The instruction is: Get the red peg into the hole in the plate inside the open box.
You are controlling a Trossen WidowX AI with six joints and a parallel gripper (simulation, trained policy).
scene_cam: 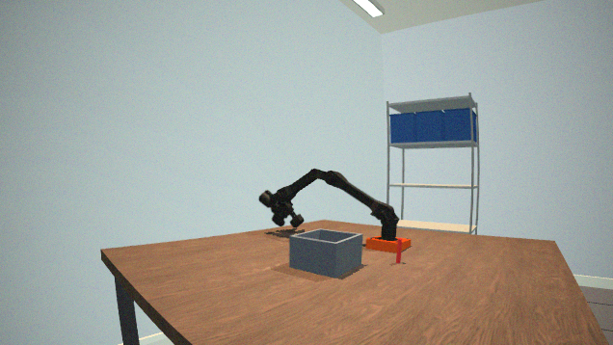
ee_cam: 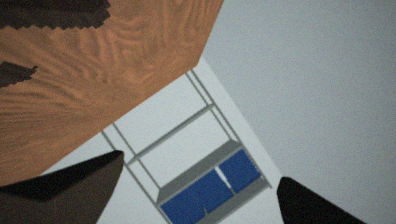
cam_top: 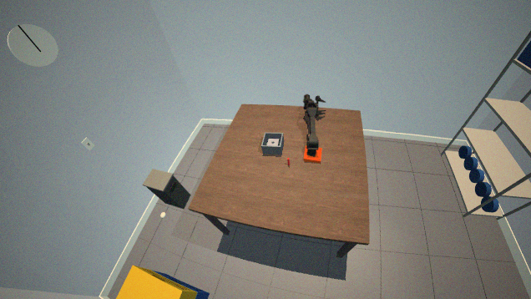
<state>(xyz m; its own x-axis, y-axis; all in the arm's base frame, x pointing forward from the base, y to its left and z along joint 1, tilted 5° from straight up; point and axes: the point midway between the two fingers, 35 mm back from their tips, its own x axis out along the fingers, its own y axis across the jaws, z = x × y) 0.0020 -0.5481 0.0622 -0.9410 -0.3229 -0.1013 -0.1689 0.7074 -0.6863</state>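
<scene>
Now: the red peg 19 cm ahead of my gripper tip, 69 cm to the left of it and 5 cm below it. The rest, counted from my gripper tip: grey box 37 cm ahead, 54 cm to the left, 6 cm below.
</scene>
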